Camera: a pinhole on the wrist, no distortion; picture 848 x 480 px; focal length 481.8 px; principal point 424.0 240.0 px. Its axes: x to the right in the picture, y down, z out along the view. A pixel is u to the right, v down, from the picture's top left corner.
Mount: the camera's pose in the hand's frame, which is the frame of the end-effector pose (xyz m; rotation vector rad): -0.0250 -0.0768 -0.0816 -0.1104 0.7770 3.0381
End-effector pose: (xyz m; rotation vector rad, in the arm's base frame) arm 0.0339 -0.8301 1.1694 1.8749 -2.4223 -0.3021
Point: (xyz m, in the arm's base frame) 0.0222 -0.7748 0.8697
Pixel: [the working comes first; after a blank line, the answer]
In the camera's frame: -0.0226 0.1458 0.3564

393 437
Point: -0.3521 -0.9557 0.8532
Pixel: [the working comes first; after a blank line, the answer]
In the camera's frame: -0.3018 -0.1035 0.5380

154 147
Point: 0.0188 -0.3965 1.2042
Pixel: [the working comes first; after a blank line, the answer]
In the camera's frame: 0.3809 -0.1207 0.2107

outside the picture
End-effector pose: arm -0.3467 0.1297 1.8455 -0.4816 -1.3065 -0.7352
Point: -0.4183 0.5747 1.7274
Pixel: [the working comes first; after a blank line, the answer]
In the camera's frame: 0.1573 -0.0790 0.5295

567 168
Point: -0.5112 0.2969 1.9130
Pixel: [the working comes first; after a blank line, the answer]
In the camera's frame: -0.0638 0.0861 0.3195

328 370
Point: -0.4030 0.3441 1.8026
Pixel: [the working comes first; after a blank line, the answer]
In the camera's frame: 0.0467 -0.0318 0.3183

495 192
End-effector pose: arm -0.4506 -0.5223 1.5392 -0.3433 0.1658 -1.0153
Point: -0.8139 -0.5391 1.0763
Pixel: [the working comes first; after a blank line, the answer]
In the camera's frame: 0.1926 -0.1668 -0.4200

behind the camera
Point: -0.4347 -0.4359 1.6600
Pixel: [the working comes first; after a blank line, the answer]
In the camera's frame: 0.0214 0.0275 0.2343

468 296
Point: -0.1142 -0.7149 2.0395
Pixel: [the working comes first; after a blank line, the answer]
In the camera's frame: -0.4180 0.2170 0.5434

53 432
